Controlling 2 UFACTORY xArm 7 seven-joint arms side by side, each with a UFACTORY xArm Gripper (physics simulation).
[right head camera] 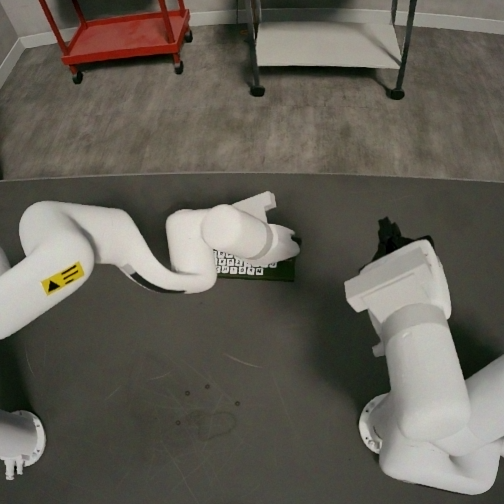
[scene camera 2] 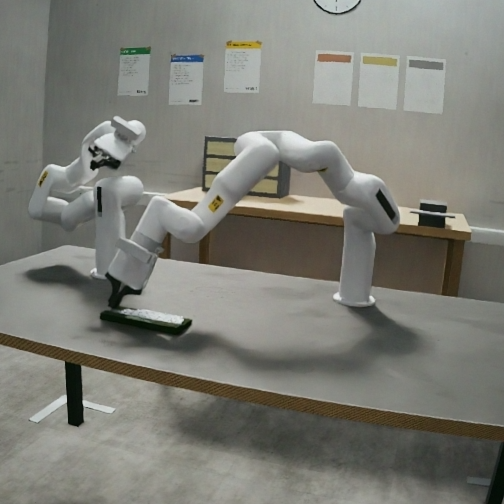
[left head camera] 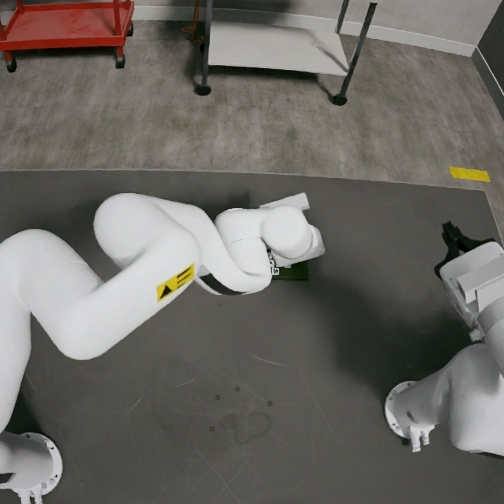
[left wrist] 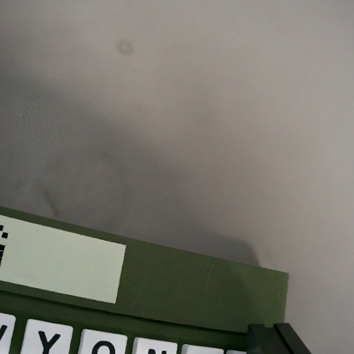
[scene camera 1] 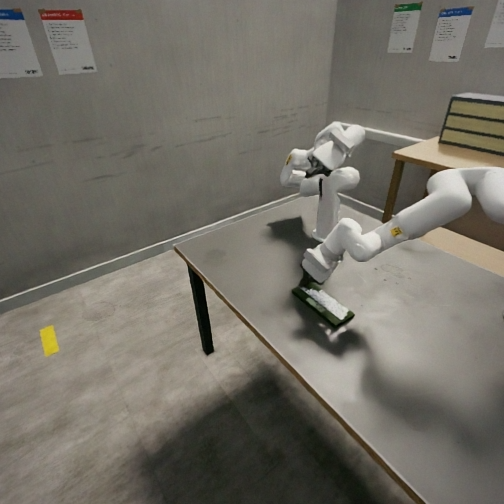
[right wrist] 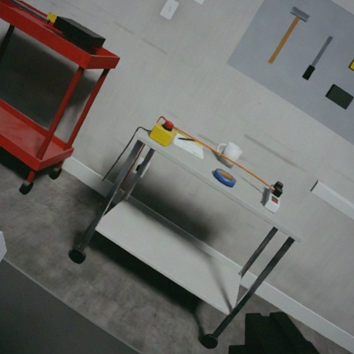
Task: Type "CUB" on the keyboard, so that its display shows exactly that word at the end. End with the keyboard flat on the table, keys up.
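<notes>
The green keyboard (left head camera: 296,273) (right head camera: 280,276) (scene camera 1: 317,309) (scene camera 2: 165,327) (left wrist: 200,285) lies flat on the table, white keys up. In the left wrist view its pale display (left wrist: 65,265) shows part of a dark character at the picture's left edge, with blank screen right of it; the rest of the text is cut off. Y, O and part of N show below. My left gripper (scene camera 1: 304,283) (scene camera 2: 114,304) (left wrist: 272,328) is shut and empty, its tips low over the keyboard's right end as the left wrist view shows it. My right gripper (left head camera: 446,228) (right head camera: 384,222) (right wrist: 270,318) is shut and empty, held high, away from the keyboard.
The left arm hides much of the keyboard in both head views. The grey table (left head camera: 200,380) (scene camera 2: 280,340) carries both arm bases. A red cart (left head camera: 65,45) (right head camera: 120,56) and a grey trolley (left head camera: 280,70) (right head camera: 330,65) stand beyond the table's far edge.
</notes>
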